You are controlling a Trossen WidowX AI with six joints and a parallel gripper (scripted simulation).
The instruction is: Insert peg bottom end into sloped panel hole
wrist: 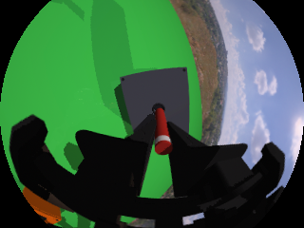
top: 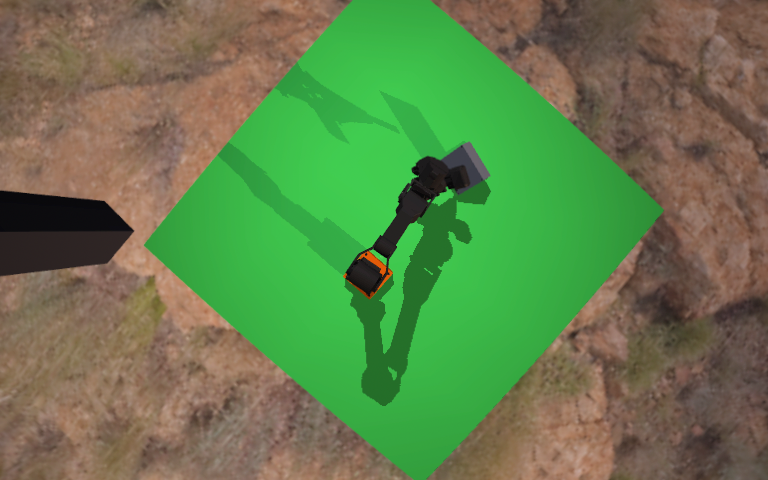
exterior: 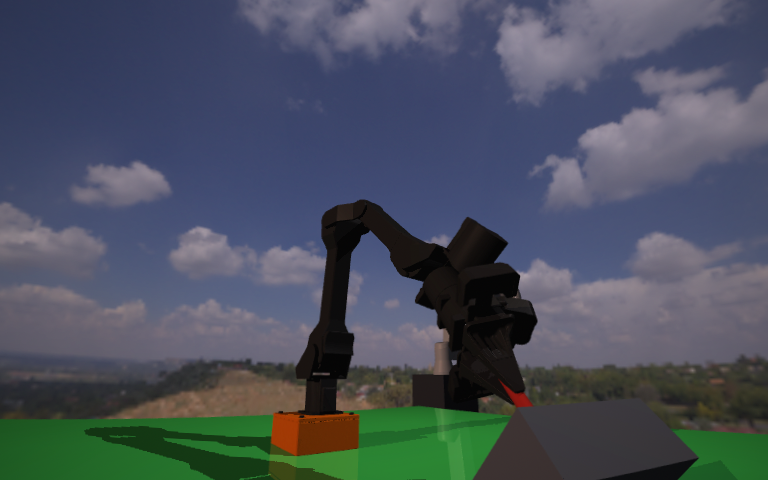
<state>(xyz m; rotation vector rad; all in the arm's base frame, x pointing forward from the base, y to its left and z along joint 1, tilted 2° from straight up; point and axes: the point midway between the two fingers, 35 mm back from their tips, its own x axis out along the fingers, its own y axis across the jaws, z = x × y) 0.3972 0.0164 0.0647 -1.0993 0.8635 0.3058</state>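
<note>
Now: the round red peg 10 mm behind my gripper tip and 10 mm above it. Round my gripper tip: sloped dark grey panel 60 mm below, 50 mm ahead, 10 mm to the right.
</note>
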